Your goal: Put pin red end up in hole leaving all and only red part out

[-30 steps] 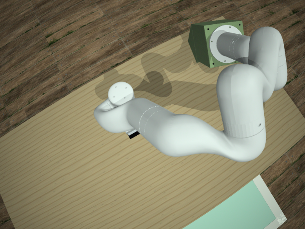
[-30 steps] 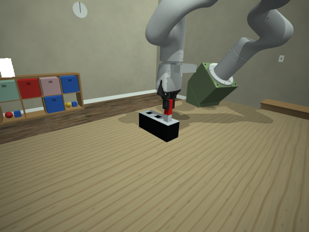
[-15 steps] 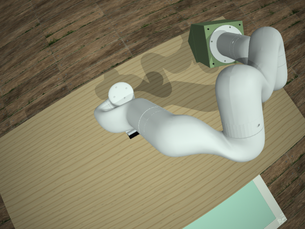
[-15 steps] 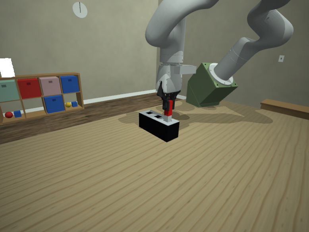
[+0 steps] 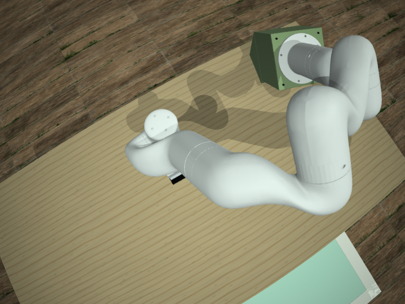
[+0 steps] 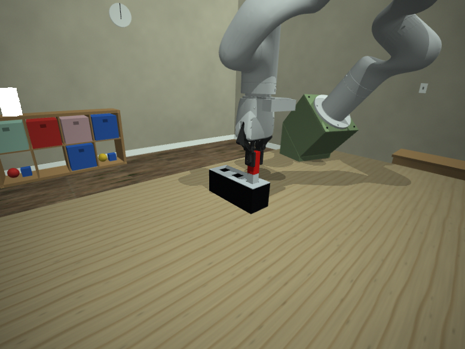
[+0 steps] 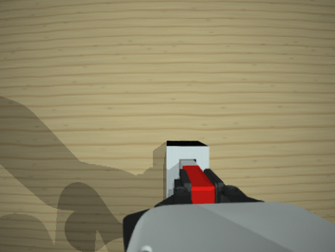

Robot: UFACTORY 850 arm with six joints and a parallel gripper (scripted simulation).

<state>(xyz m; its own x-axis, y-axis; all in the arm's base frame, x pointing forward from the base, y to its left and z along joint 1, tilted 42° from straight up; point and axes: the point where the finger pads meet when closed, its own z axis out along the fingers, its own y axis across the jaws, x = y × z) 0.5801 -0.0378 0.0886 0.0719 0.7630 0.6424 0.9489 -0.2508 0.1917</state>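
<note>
My hand is 1 cm above the pin. From my hand the other things lie so: block 1 cm behind, 6 cm to the right, 11 cm below.
</note>
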